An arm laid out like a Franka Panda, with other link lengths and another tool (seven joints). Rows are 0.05 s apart.
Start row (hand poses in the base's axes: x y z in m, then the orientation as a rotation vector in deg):
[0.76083, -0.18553, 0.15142, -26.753, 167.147, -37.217]
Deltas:
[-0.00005, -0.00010, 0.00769, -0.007, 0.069, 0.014]
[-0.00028, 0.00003, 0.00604, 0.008, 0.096, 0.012]
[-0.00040, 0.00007, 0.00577, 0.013, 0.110, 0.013]
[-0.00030, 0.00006, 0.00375, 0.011, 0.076, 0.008]
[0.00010, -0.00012, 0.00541, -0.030, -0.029, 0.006]
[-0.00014, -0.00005, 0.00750, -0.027, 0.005, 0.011]
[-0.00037, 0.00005, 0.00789, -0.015, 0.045, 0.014]
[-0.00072, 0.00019, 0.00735, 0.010, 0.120, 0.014]
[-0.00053, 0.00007, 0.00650, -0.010, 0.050, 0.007]
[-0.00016, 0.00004, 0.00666, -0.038, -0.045, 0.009]
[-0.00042, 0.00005, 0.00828, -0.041, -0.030, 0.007]
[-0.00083, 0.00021, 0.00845, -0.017, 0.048, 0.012]
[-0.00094, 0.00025, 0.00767, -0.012, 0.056, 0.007]
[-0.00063, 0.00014, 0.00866, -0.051, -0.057, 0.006]
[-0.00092, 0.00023, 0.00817, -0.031, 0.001, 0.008]
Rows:
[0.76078, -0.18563, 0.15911, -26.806, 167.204, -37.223]
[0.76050, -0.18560, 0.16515, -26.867, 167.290, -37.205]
[0.76010, -0.18553, 0.17092, -26.935, 167.390, -37.179]
[0.75980, -0.18547, 0.17467, -26.980, 167.460, -37.158]
[0.75990, -0.18559, 0.18008, -26.978, 167.425, -37.203]
[0.75976, -0.18564, 0.18758, -26.999, 167.420, -37.242]
[0.75939, -0.18559, 0.19547, -27.041, 167.453, -37.261]
[0.75867, -0.18540, 0.20282, -27.116, 167.561, -37.239]
[0.75814, -0.18533, 0.20932, -27.150, 167.603, -37.251]
[0.75798, -0.18529, 0.21598, -27.146, 167.550, -37.309]
[0.75756, -0.18524, 0.22426, -27.146, 167.511, -37.371]
[0.75673, -0.18503, 0.23271, -27.187, 167.548, -37.393]
[0.75579, -0.18478, 0.24038, -27.224, 167.595, -37.407]
[0.75516, -0.18464, 0.24904, -27.211, 167.530, -37.485]
[0.75424, -0.18441, 0.25721, -27.226, 167.522, -37.530]

